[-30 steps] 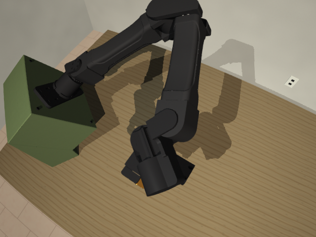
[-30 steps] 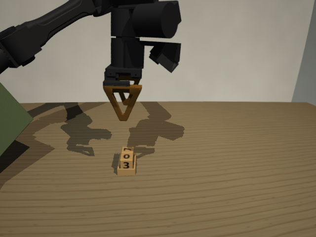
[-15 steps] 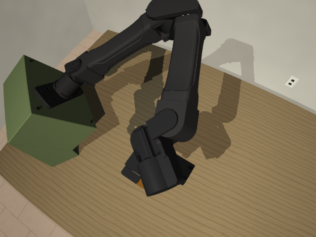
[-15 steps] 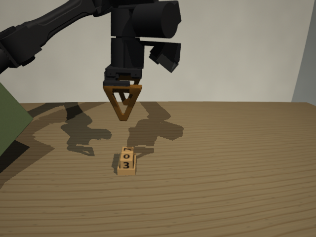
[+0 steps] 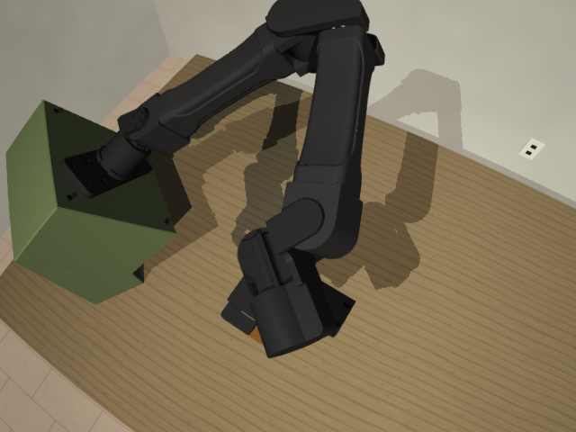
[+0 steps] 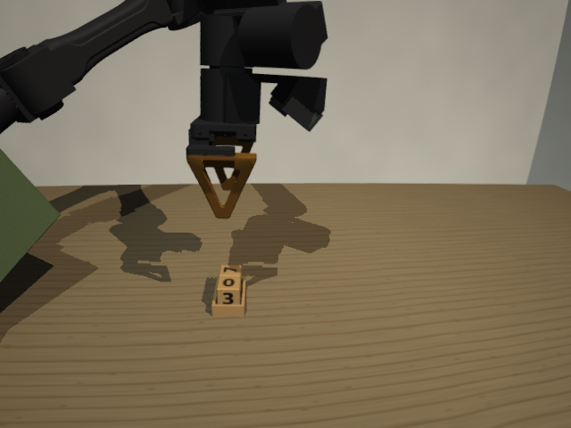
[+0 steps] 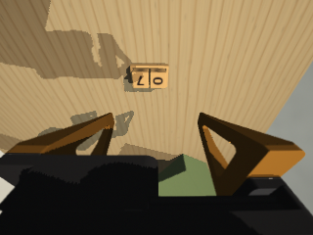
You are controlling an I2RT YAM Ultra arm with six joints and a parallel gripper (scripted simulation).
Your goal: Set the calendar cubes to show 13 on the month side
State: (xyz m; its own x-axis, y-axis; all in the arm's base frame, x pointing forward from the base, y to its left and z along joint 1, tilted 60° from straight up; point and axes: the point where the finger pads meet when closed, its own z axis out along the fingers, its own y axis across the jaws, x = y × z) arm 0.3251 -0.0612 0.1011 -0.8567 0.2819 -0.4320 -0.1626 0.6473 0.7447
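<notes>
Right now my hand is 13 cm above the wooden cube. Also, from my hand: wooden tray 15 cm below, 1 cm to the left.
</notes>
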